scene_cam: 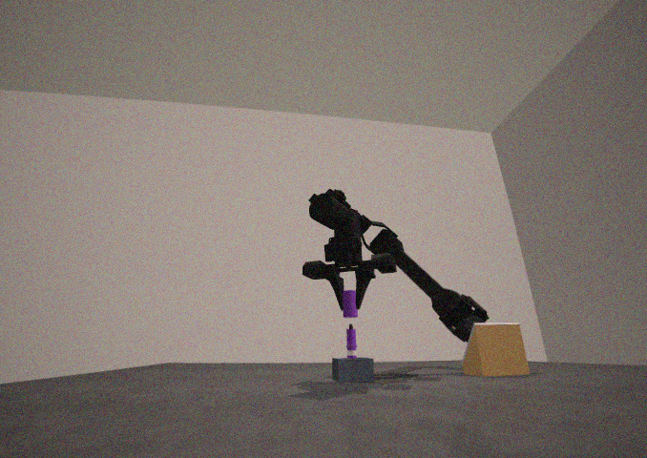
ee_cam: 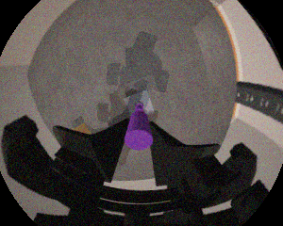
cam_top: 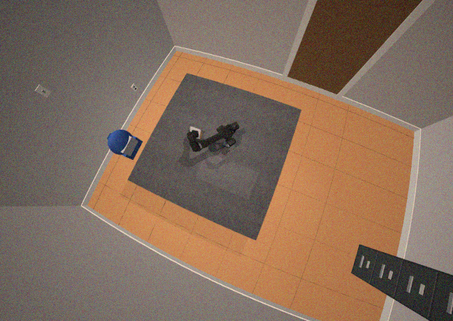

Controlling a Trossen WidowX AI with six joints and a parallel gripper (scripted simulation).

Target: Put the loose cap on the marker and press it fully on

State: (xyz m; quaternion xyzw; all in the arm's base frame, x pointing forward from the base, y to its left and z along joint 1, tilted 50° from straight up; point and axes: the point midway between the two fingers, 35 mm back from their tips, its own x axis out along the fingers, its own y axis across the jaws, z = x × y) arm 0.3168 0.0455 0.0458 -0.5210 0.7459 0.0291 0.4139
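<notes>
The dark grey holder block is 110 mm below my gripper tip. Round my gripper tip: purple cap 10 mm above.
</notes>
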